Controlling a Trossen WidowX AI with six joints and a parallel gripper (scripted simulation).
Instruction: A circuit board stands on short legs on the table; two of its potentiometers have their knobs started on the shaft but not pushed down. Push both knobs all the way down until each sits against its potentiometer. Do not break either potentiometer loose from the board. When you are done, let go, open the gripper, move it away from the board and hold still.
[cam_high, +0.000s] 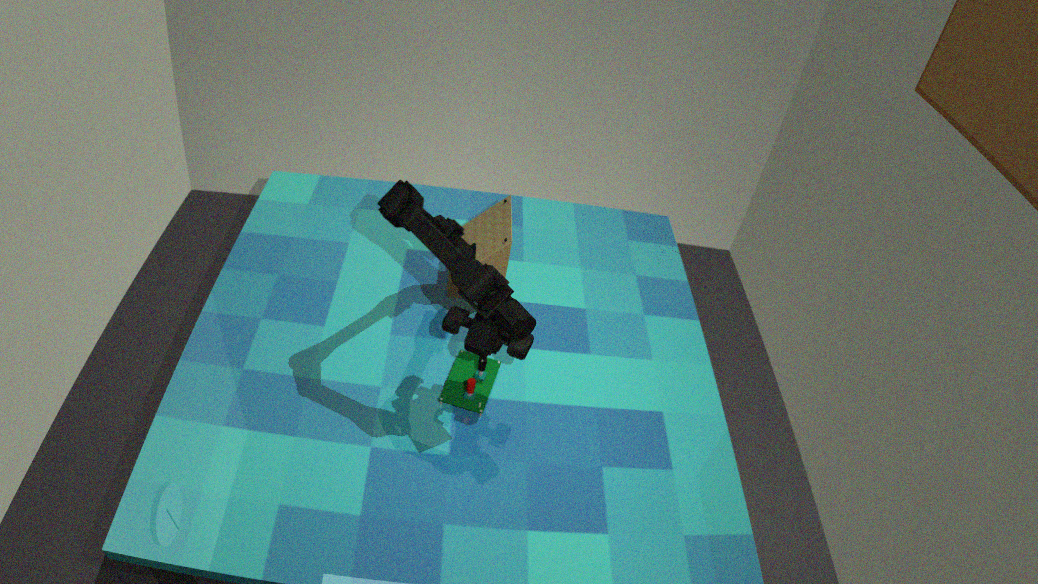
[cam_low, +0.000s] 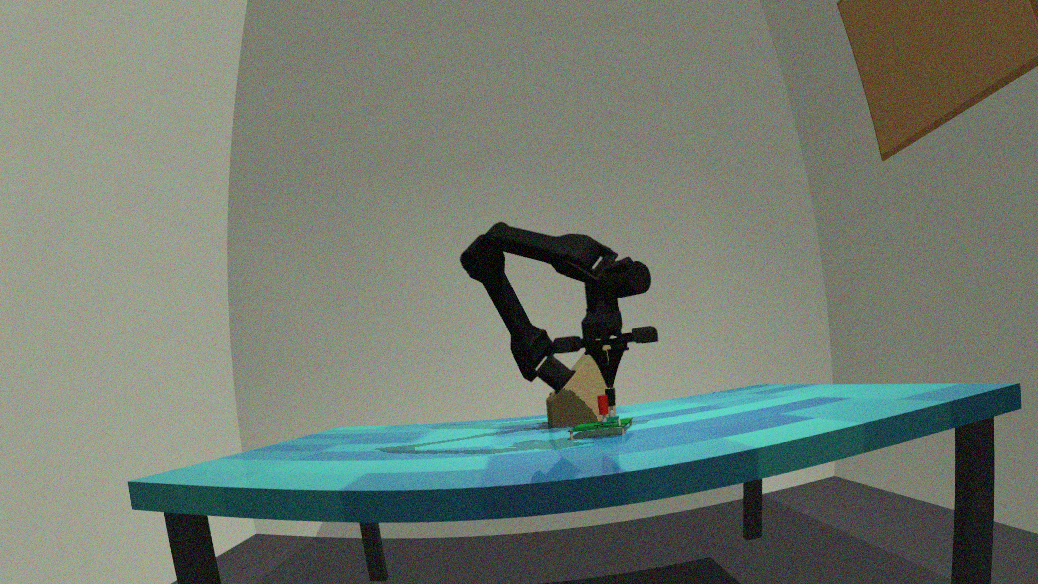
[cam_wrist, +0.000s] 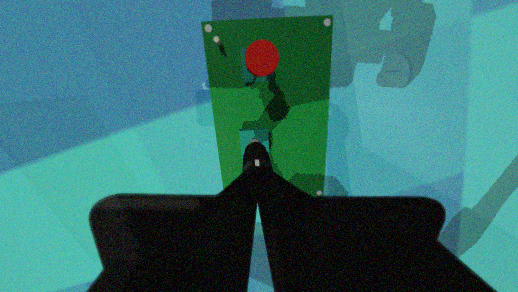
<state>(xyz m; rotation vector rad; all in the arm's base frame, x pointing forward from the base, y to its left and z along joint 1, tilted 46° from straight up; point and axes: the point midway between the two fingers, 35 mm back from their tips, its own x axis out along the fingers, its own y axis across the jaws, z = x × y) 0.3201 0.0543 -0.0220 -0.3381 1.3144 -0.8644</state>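
My gripper tip is now 10 mm above the black knob. Round my gripper tip: red knob 60 mm ahead, 20 mm to the right, 30 mm below.
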